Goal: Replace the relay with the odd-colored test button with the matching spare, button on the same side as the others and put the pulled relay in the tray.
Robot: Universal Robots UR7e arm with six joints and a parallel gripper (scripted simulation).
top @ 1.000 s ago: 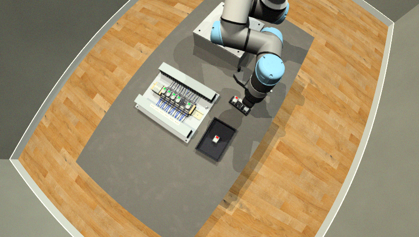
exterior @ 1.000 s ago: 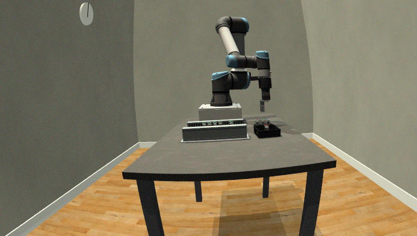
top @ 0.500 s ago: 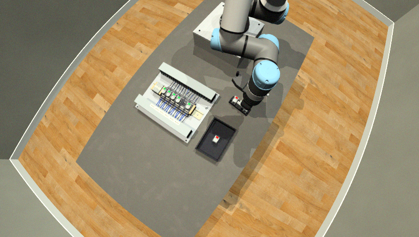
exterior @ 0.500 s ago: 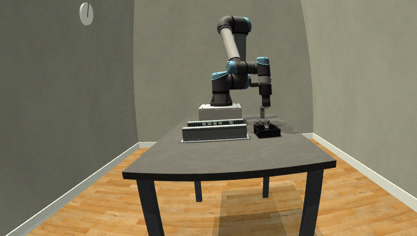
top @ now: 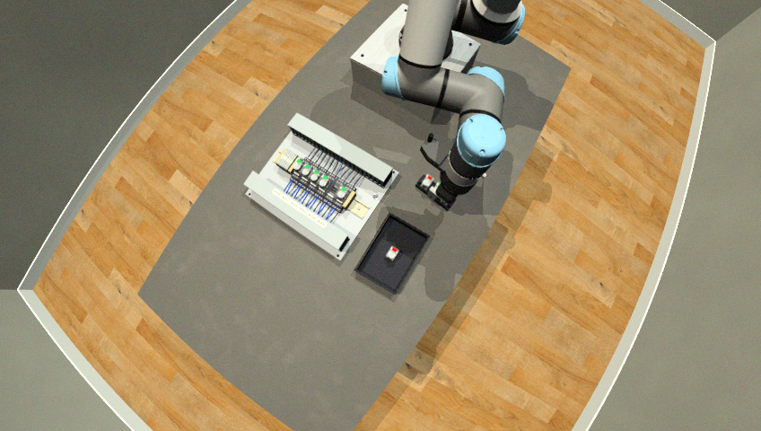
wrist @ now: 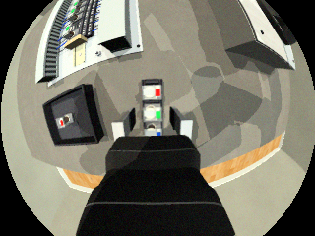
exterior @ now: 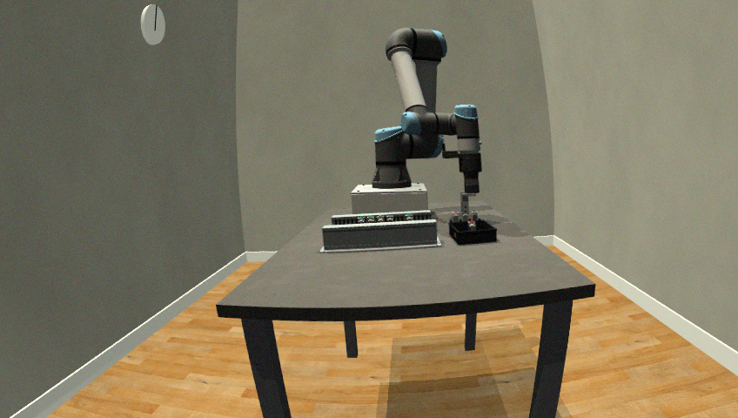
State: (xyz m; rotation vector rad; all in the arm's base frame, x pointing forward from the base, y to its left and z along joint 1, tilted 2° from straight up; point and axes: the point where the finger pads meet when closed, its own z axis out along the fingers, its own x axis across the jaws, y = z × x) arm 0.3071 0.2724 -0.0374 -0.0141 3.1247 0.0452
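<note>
The black spare holder is 5 cm below my hand. From my hand the other things lie so: tray: 19 cm ahead, 1 cm to the left, 5 cm below; then panel: 17 cm ahead, 25 cm to the right, 6 cm below.
</note>
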